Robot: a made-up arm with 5 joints.
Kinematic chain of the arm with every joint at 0, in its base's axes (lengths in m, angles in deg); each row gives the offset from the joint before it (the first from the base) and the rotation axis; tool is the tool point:
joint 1: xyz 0 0 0.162 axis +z
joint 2: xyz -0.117 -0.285 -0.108 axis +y
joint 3: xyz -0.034 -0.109 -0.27 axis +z
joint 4: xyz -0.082 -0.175 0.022 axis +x
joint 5: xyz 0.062 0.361 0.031 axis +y
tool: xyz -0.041 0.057 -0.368
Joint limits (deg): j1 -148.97..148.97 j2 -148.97..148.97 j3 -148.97..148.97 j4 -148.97..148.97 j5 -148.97..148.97
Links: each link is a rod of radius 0.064 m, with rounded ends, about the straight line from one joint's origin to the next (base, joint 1, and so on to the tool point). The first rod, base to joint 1, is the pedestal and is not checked.
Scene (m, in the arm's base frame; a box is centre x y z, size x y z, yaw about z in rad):
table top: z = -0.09
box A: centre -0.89 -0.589 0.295 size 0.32 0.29 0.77 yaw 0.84
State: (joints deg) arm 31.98 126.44 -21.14 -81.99 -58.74
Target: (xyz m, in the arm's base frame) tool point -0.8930 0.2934 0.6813
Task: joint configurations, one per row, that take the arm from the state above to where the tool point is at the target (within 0.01 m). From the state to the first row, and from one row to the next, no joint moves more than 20 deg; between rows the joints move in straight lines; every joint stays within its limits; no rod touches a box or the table.
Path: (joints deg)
1: 21.56 129.66 -38.36 -86.99 -63.41
2: 11.15 132.88 -55.57 -91.99 -68.08
3: 0.73 136.10 -72.79 -96.99 -72.75
4: -9.69 139.31 -90.01 -101.99 -77.42
5: -20.10 142.53 -107.22 -106.99 -82.09
6: -30.52 145.75 -124.44 -111.99 -86.76
7: -40.94 148.97 -141.66 -116.98 -91.43
8: -46.37 145.36 -125.07 -110.93 -80.33
9: -51.80 141.75 -108.49 -104.88 -69.23
10: -57.23 138.14 -91.90 -98.83 -58.13
11: -62.66 134.53 -75.31 -92.78 -47.03
12: -68.10 130.92 -58.73 -86.73 -35.93
13: -73.53 127.31 -42.14 -80.68 -24.83

